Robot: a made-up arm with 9 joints.
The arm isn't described. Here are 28 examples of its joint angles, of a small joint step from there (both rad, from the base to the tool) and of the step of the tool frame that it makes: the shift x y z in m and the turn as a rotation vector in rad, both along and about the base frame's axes.
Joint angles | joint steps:
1: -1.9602 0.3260 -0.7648 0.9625 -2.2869 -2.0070 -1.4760 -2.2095 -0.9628 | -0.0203 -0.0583 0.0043 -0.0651 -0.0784 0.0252 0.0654 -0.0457 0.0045
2: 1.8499 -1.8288 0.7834 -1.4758 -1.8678 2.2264 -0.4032 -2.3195 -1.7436 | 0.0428 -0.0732 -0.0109 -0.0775 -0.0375 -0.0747 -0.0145 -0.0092 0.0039
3: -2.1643 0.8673 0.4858 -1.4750 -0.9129 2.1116 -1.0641 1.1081 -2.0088 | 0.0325 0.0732 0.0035 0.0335 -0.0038 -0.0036 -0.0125 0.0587 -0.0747
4: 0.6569 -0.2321 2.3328 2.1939 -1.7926 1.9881 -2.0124 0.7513 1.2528 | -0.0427 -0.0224 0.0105 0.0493 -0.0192 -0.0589 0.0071 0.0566 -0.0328
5: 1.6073 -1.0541 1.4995 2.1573 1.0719 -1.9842 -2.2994 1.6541 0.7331 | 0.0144 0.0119 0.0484 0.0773 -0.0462 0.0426 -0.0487 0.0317 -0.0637
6: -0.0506 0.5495 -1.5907 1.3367 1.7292 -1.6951 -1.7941 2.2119 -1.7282 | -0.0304 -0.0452 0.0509 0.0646 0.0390 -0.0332 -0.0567 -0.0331 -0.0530
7: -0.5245 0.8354 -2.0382 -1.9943 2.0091 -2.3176 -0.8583 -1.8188 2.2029 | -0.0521 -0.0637 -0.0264 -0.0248 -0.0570 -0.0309 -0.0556 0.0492 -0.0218
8: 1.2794 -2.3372 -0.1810 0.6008 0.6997 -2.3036 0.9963 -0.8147 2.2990 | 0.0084 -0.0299 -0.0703 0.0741 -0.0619 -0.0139 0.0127 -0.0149 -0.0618
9: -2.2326 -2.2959 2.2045 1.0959 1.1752 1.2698 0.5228 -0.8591 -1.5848 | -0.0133 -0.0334 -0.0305 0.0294 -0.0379 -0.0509 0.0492 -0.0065 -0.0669
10: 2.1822 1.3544 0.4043 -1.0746 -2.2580 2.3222 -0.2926 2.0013 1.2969 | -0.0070 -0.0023 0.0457 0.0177 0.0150 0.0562 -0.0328 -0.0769 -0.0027
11: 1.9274 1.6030 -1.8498 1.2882 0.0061 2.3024 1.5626 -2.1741 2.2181 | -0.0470 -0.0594 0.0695 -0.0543 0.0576 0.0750 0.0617 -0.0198 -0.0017
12: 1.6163 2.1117 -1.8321 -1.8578 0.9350 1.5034 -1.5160 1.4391 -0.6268 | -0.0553 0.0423 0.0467 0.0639 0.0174 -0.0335 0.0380 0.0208 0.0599
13: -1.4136 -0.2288 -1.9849 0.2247 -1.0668 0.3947 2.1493 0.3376 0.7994 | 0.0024 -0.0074 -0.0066 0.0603 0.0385 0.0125 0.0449 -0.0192 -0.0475
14: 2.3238 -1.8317 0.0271 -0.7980 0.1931 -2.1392 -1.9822 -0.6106 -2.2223 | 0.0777 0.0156 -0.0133 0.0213 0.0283 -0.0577 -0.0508 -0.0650 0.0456
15: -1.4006 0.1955 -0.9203 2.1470 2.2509 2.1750 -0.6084 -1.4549 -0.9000 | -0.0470 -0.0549 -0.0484 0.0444 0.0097 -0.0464 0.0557 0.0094 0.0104
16: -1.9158 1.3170 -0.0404 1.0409 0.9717 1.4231 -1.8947 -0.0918 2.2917 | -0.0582 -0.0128 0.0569 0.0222 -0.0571 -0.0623 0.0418 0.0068 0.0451
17: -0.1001 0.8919 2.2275 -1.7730 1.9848 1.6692 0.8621 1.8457 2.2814 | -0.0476 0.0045 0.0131 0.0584 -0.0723 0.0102 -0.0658 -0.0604 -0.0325
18: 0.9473 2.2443 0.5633 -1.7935 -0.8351 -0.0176 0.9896 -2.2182 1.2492 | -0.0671 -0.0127 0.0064 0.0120 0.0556 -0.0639 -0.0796 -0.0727 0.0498
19: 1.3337 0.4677 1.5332 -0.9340 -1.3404 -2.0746 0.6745 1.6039 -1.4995 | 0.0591 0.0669 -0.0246 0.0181 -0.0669 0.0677 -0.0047 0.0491 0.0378
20: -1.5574 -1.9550 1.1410 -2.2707 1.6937 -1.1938 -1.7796 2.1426 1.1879 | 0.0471 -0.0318 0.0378 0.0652 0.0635 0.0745 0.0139 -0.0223 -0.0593
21: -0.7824 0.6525 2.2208 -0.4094 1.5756 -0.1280 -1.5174 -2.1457 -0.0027 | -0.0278 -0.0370 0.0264 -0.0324 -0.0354 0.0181 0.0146 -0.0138 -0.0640
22: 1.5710 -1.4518 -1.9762 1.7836 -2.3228 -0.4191 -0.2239 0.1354 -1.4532 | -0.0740 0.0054 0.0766 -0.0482 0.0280 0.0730 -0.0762 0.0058 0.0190
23: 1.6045 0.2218 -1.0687 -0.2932 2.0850 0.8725 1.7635 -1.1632 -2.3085 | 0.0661 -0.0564 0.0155 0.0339 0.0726 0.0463 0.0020 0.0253 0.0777
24: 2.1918 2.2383 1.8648 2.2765 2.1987 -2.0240 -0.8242 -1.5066 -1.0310 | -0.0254 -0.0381 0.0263 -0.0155 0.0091 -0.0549 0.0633 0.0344 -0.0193
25: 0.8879 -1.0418 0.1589 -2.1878 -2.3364 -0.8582 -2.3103 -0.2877 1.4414 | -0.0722 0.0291 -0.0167 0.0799 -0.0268 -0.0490 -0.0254 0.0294 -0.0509
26: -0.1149 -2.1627 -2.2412 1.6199 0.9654 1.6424 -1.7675 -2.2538 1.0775 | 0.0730 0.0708 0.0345 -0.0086 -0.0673 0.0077 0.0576 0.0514 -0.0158
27: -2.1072 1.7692 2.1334 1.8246 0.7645 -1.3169 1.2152 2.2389 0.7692 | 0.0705 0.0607 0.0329 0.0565 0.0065 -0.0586 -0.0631 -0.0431 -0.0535
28: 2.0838 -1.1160 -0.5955 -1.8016 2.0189 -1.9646 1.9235 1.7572 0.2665 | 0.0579 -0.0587 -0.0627 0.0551 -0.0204 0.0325 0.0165 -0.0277 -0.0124
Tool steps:
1: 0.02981 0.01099 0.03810 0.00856 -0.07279 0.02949
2: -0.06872 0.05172 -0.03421 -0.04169 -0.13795 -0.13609
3: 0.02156 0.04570 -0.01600 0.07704 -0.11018 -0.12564
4: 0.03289 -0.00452 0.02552 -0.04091 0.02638 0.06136
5: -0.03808 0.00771 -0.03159 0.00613 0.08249 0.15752
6: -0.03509 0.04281 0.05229 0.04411 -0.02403 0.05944
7: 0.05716 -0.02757 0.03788 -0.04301 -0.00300 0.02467
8: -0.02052 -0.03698 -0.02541 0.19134 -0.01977 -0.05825
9: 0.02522 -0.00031 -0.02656 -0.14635 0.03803 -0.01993
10: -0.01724 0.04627 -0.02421 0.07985 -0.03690 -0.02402
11: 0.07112 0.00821 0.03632 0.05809 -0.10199 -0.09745
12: 0.01257 0.02089 0.01200 0.01319 0.02031 -0.02036
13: -0.01997 0.01355 0.04020 0.07851 0.07207 0.01273
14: -0.06563 0.07457 0.01882 -0.04811 0.09468 -0.16456
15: 0.01230 -0.07960 0.10776 0.12636 0.06057 0.04974
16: -0.01285 -0.00375 -0.01544 -0.00329 -0.00983 0.06969
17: 0.02679 -0.06892 0.02529 -0.12497 -0.06188 0.10443
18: -0.04006 0.02045 -0.02558 -0.03350 0.08916 0.06062
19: -0.02984 -0.06917 -0.00588 -0.08747 0.07653 -0.07612
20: 0.06523 0.06239 -0.01977 -0.01208 0.00924 -0.05211
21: -0.01219 -0.00885 0.00580 0.00098 0.02894 0.02354
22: -0.07509 -0.05504 0.00877 -0.07477 0.10917 0.06478
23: 0.01398 0.08412 -0.04509 0.01955 -0.10717 -0.15714
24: 0.00241 -0.00870 -0.03191 0.00283 0.01895 0.06872
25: 0.06393 -0.03043 -0.00249 0.06298 0.04072 0.01861
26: 0.02171 0.00908 0.06705 -0.03965 -0.01489 0.05474
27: 0.00543 -0.10856 0.02207 0.10916 -0.04432 -0.13300
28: -0.02651 0.01250 0.00543 -0.06344 -0.06129 -0.17267
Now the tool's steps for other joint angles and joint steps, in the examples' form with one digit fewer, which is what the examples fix.
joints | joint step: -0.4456 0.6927 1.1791 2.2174 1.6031 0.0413 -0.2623 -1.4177 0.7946 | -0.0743 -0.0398 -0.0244 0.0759 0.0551 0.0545 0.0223 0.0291 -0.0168
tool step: 0.0647 0.0668 0.0073 -0.0038 -0.0686 0.0086
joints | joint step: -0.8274 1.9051 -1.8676 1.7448 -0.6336 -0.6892 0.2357 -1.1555 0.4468 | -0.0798 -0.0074 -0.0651 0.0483 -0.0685 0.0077 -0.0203 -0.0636 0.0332
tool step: -0.1063 -0.0844 0.0907 0.1106 0.1062 0.1192
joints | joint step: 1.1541 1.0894 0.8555 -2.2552 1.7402 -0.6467 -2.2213 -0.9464 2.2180 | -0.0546 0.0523 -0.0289 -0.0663 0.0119 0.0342 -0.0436 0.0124 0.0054
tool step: 0.1770 0.0477 -0.0118 0.0421 -0.0051 0.1645
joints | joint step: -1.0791 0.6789 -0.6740 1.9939 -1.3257 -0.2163 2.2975 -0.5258 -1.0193 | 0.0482 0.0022 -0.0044 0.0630 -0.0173 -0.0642 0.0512 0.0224 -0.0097
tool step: 0.0267 -0.0213 -0.0100 -0.0341 0.0172 -0.1583
